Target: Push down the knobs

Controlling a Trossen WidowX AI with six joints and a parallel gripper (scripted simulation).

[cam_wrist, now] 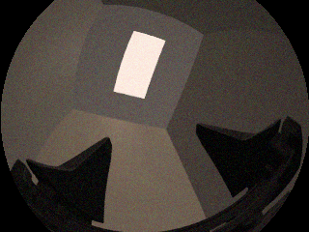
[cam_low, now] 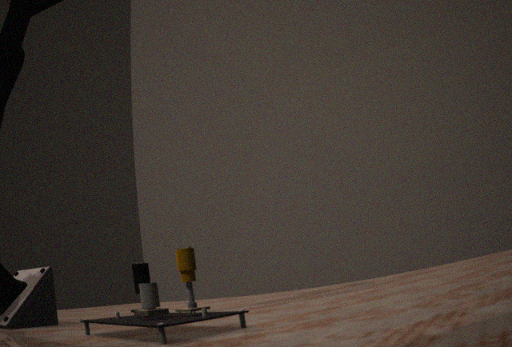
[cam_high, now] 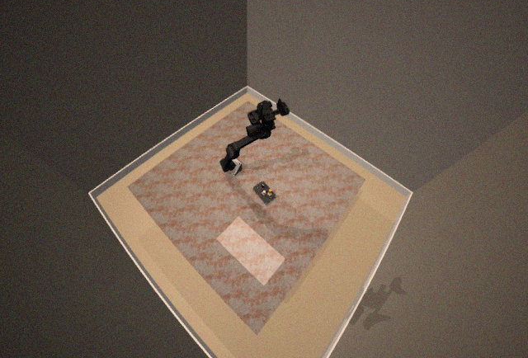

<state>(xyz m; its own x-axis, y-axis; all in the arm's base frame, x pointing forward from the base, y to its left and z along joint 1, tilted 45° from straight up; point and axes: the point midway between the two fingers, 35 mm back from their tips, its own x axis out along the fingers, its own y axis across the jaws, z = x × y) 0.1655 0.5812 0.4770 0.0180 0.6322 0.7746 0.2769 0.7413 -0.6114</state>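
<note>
The black knob is 740 mm below my gripper tip, 20 mm ahead of it and 10 mm to the right of it. Also, from my gripper tip: yellow knob: 730 mm below, 90 mm ahead.
</note>
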